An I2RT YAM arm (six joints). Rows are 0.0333 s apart.
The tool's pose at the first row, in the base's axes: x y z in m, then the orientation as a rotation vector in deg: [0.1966 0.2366 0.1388 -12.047 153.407 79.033]
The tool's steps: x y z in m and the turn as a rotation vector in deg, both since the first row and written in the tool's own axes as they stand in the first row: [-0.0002 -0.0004 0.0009 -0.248 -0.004 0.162]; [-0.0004 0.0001 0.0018 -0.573 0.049 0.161]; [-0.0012 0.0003 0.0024 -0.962 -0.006 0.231]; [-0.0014 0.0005 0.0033 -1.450 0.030 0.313]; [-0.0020 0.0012 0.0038 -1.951 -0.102 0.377]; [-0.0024 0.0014 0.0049 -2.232 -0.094 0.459]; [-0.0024 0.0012 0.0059 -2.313 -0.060 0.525]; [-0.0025 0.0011 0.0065 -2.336 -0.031 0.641]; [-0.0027 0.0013 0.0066 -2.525 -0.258 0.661]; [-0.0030 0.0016 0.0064 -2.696 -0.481 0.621]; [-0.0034 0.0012 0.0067 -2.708 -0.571 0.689]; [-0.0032 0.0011 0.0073 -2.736 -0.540 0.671]
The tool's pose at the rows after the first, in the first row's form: [0.1969 0.2371 0.1380 -11.856 153.323 79.417]; [0.1971 0.2382 0.1379 -11.928 153.157 79.875]; [0.1978 0.2388 0.1379 -11.833 152.896 80.411]; [0.1980 0.2397 0.1375 -11.799 152.647 81.109]; [0.1985 0.2405 0.1379 -11.664 152.243 81.772]; [0.1989 0.2416 0.1375 -11.589 152.103 82.180]; [0.1990 0.2423 0.1368 -11.535 152.107 82.318]; [0.1992 0.2427 0.1364 -11.407 152.169 82.391]; [0.1993 0.2429 0.1365 -11.229 151.871 82.589]; [0.1995 0.2429 0.1369 -11.132 151.560 82.747]; [0.2000 0.2430 0.1365 -10.978 151.511 82.757]; [0.1999 0.2434 0.1360 -11.027 151.509 82.798]
